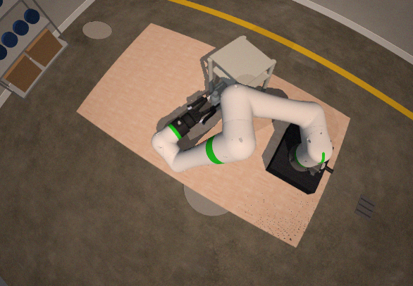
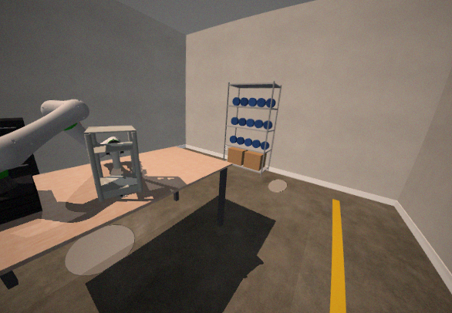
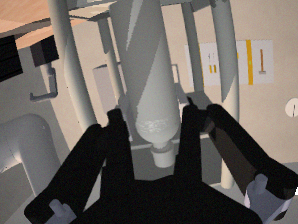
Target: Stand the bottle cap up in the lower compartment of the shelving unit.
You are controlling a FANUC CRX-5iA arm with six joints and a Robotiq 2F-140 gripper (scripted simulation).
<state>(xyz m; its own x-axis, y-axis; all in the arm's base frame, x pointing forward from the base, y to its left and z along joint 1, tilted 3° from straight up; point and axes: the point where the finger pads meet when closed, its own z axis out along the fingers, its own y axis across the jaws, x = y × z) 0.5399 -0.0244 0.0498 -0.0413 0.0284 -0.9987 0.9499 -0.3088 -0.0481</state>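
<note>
Now: hand 5 cm past the grey shelving unit, 16 cm to the left of it and 1 cm below it. The rest, counted from my hand: pale bottle (1 cm above).
</note>
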